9 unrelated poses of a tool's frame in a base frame.
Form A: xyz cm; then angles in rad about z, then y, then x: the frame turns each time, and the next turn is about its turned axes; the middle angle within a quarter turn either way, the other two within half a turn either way.
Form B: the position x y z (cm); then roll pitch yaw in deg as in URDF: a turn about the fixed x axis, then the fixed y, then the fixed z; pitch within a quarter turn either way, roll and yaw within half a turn. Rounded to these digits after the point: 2 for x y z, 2 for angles.
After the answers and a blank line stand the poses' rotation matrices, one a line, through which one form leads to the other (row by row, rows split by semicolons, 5 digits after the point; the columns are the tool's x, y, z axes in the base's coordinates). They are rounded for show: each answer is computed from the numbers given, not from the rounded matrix.
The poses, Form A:
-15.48, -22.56, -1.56, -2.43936, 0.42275, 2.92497
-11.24, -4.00, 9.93, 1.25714, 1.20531, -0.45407
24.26, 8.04, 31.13, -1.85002, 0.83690, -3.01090
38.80, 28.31, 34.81, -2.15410, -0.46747, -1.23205
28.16, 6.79, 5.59, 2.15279, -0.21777, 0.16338
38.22, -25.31, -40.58, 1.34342, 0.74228, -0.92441
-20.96, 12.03, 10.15, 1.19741, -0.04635, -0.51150
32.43, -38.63, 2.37, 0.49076, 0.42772, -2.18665
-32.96, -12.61, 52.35, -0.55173, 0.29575, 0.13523
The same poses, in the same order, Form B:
-15.48, -22.56, -1.56, 167.59, 24.22, -139.77
-11.24, -4.00, 9.93, -26.02, 69.06, 72.03
24.26, 8.04, 31.13, -172.51, 47.95, -106.00
38.80, 28.31, 34.81, -70.59, -26.78, -123.42
28.16, 6.79, 5.59, 9.36, -12.48, 123.35
38.22, -25.31, -40.58, -52.96, 42.53, 76.97
-20.96, 12.03, 10.15, -29.31, -2.66, 68.61
32.43, -38.63, 2.37, -125.29, 24.51, 28.12
-32.96, -12.61, 52.35, 7.75, 16.95, -31.61

-0.69620 -0.69814 0.16705; -0.58906 0.68860 0.42289; -0.41027 0.19601 -0.89065
0.11027 -0.98122 -0.15827; 0.33997 -0.11239 0.93370; -0.93395 -0.15677 0.32119
-0.18459 -0.92640 0.32819; -0.64383 0.36628 0.67181; -0.74257 -0.08728 -0.66406
-0.49169 0.04326 0.86969; -0.74510 -0.53777 -0.39450; 0.45063 -0.84198 0.29665
-0.53671 -0.80493 0.25306; 0.81564 -0.57173 -0.08867; 0.21605 0.15881 0.96338
0.16612 -0.70844 -0.68594; 0.71796 -0.38994 0.57661; -0.67597 -0.58827 0.44386
0.36438 -0.80365 -0.47050; 0.93010 0.33920 0.14093; 0.04633 -0.48896 0.87107
0.80252 -0.02638 -0.59604; 0.42884 -0.66905 0.60701; -0.41480 -0.74275 -0.52562
0.81464 0.55284 0.17528; -0.50140 0.82325 -0.26619; -0.29146 0.12896 0.94785

